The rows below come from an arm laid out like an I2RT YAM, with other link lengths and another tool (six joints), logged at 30 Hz.
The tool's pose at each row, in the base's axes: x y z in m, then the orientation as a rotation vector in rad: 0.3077 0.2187 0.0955 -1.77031 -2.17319 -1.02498; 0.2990 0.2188 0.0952 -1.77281 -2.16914 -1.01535; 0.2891 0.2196 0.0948 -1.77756 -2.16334 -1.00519; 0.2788 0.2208 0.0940 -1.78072 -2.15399 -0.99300; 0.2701 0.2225 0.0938 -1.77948 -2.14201 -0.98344; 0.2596 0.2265 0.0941 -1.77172 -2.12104 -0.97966; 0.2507 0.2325 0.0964 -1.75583 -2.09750 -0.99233; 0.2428 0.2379 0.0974 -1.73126 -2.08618 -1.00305; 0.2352 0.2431 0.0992 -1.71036 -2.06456 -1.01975
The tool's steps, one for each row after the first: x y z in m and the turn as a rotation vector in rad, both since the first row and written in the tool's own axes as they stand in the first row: 0.0024 -0.0081 -0.0022 0.00629 -0.00089 0.00487; 0.0057 -0.0172 -0.0044 0.01238 -0.00237 0.01159; 0.0092 -0.0268 -0.0060 0.02108 -0.00126 0.02044; 0.0130 -0.0347 -0.0074 0.03019 0.00451 0.02928; 0.0194 -0.0439 -0.0083 0.03954 0.02036 0.04106; 0.0280 -0.0507 -0.0091 0.04119 0.04572 0.04941; 0.0352 -0.0572 -0.0090 0.04529 0.06967 0.04757; 0.0425 -0.0630 -0.0095 0.04532 0.09792 0.05233
